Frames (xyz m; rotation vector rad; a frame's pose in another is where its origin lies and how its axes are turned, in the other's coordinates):
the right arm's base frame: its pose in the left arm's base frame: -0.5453 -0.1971 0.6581 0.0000 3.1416 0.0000
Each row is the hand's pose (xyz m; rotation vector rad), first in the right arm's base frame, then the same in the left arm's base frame.
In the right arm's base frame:
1: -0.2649 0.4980 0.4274 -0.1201 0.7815 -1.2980
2: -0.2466 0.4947 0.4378 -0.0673 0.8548 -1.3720
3: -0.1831 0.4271 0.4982 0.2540 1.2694 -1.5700
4: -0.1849 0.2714 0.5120 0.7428 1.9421 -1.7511
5: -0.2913 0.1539 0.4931 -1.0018 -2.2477 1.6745
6: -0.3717 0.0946 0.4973 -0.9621 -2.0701 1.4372
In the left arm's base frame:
1: -0.2804 0.3009 0.2307 1.5208 -1.8739 -0.1407
2: -0.2987 0.2976 0.2203 1.5651 -1.7607 -0.0768
3: -0.3622 0.2300 0.1599 1.5665 -1.2542 0.2534
4: -0.3604 0.0743 0.1461 1.4037 -0.4681 0.5954
5: -0.2540 -0.0432 0.1650 1.2240 0.1800 0.7323
6: -0.1736 -0.1025 0.1608 1.1364 0.4815 0.7607

